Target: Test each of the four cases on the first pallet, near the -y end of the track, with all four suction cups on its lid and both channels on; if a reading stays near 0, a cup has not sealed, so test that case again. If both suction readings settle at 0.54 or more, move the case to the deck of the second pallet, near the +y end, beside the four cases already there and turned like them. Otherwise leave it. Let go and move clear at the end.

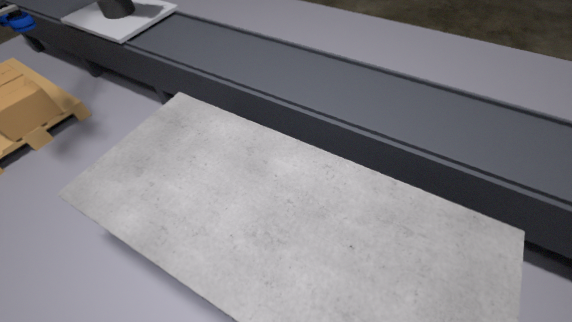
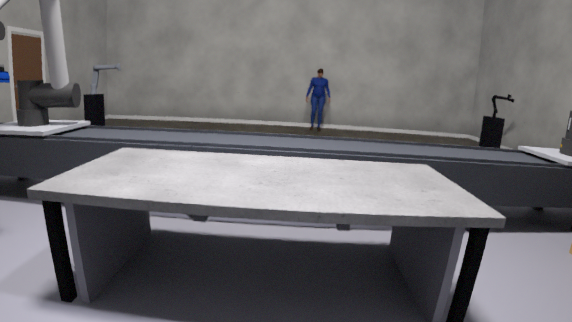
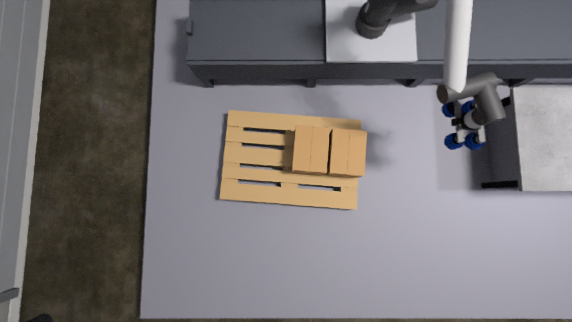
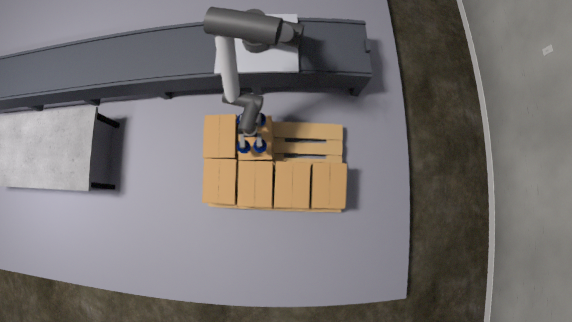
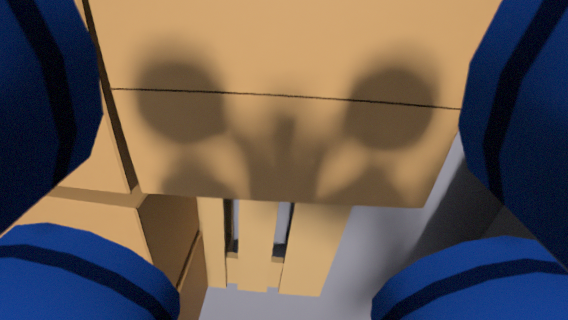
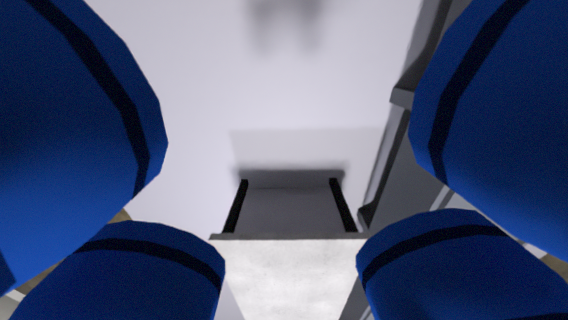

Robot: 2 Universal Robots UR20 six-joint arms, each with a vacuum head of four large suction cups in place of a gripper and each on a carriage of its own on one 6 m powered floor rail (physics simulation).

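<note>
Two tan cases [image 3: 310,149] [image 3: 348,152] stand side by side on the first pallet [image 3: 250,195]. On the second pallet [image 4: 310,131] a row of several cases [image 4: 292,185] stands along the lower side. Two more cases stand in the upper row: one at the left end [image 4: 220,136], and one [image 4: 268,136] [image 5: 285,40] beside it, under my left gripper [image 4: 251,133] [image 5: 282,165]. That gripper's cups are clear of the lid and cast shadows on it, so it is open. My right gripper [image 3: 461,125] [image 6: 290,165] is open and empty, beside the table's end.
The grey table [image 1: 300,200] [image 2: 275,185] [image 3: 545,140] [image 4: 45,150] stands between the pallets. The dark rail [image 1: 350,90] [image 2: 275,142] [image 3: 250,30] [image 4: 125,55] runs behind them. A person in blue [image 2: 318,92] stands beyond the rail by the wall.
</note>
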